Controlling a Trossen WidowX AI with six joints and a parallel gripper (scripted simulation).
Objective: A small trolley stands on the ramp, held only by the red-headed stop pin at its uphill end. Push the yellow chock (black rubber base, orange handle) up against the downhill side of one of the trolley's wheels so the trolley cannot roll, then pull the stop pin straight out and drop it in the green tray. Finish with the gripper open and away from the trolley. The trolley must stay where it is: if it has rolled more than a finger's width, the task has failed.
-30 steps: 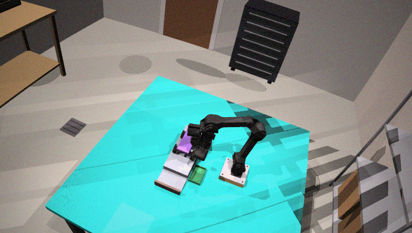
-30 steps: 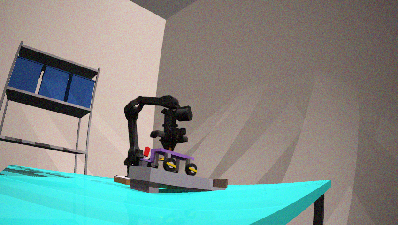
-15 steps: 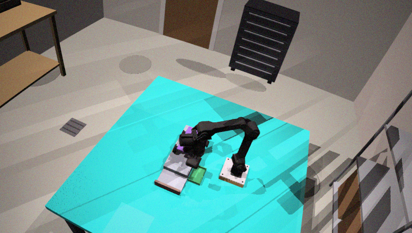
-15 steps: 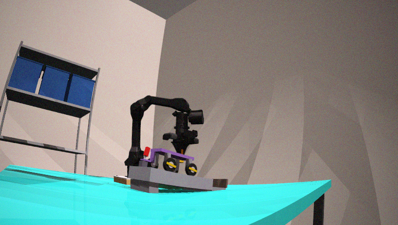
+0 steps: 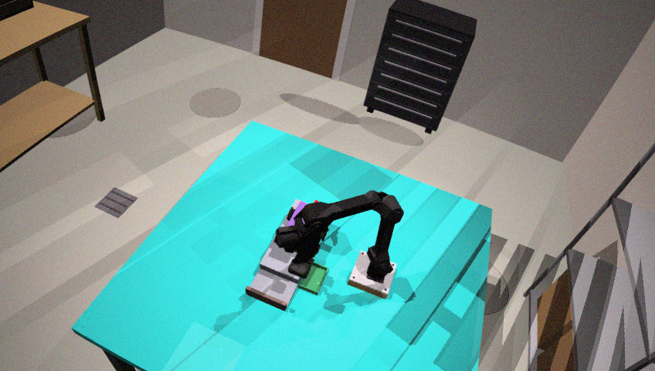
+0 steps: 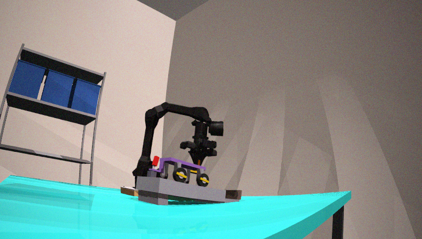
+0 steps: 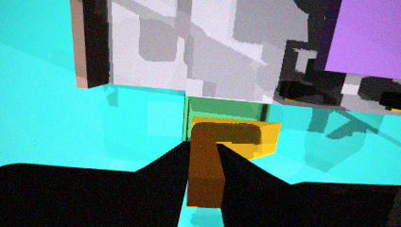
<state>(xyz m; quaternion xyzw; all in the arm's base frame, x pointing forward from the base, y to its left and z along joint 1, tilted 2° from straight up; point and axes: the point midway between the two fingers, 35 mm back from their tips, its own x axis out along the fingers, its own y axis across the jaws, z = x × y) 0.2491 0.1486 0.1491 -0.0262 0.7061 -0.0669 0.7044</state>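
Right now my gripper tip is 5 cm short of the red-headed stop pin, 28 cm to the left of it and 2 cm above it. Round my gripper tip: green tray 3 cm behind, 5 cm to the right, 16 cm below; brown lip 9 cm ahead, 10 cm to the left, 13 cm below; yellow chock 2 cm to the right, 1 cm below.
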